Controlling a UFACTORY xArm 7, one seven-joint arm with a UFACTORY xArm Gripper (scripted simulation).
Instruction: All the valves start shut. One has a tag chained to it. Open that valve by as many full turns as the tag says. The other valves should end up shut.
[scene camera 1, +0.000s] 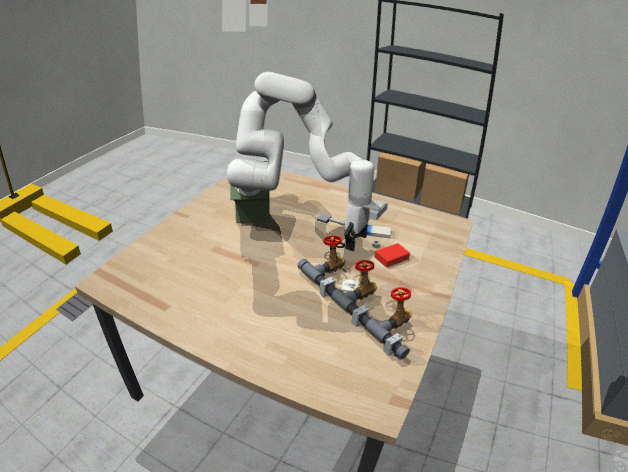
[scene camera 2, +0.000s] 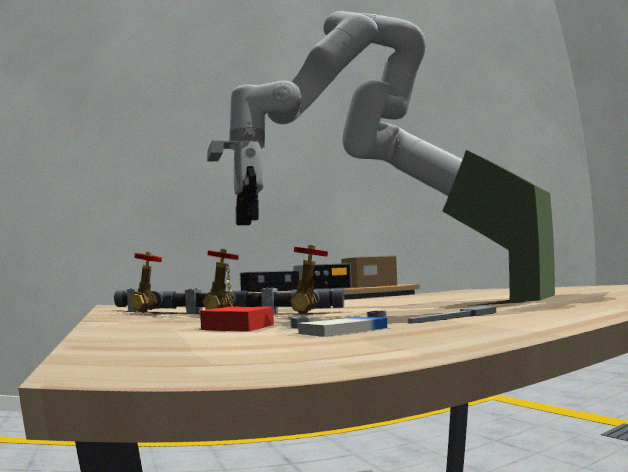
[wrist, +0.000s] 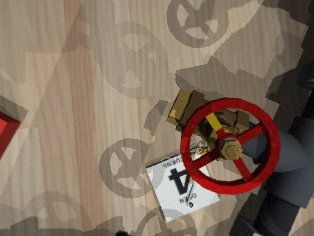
Note:
In view: the gripper (scene camera 2: 246, 222), a red block (scene camera 2: 247, 318) and a white tag (wrist: 169, 178).
The gripper is seen too in scene camera 1 (scene camera 1: 355, 243).

